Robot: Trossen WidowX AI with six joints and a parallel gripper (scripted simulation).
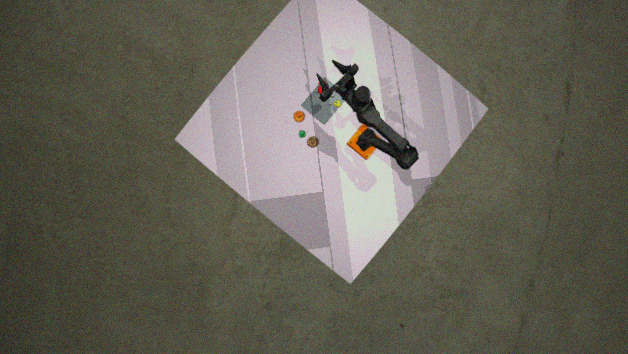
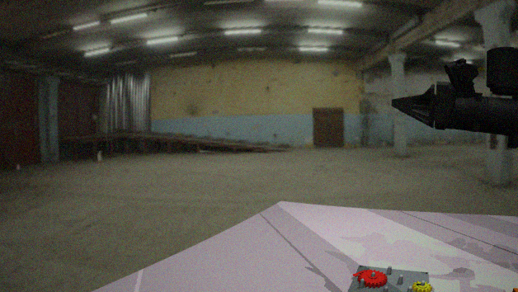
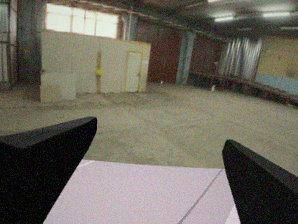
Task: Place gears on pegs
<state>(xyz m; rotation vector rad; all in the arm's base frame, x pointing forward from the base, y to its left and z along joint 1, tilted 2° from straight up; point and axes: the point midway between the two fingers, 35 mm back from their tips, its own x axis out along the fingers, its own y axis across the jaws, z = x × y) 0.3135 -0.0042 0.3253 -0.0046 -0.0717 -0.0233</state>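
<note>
Right now my gripper tip is 35 cm above the orange gear, 16 cm to the right of it and 1 cm short of it. Also, from my gripper tip: small green gear (35 cm below, 22 cm to the left, 7 cm behind); yellow gear (35 cm below, 8 cm behind, 4 cm to the right); red gear (35 cm below, 4 cm to the right, 3 cm ahead).
</note>
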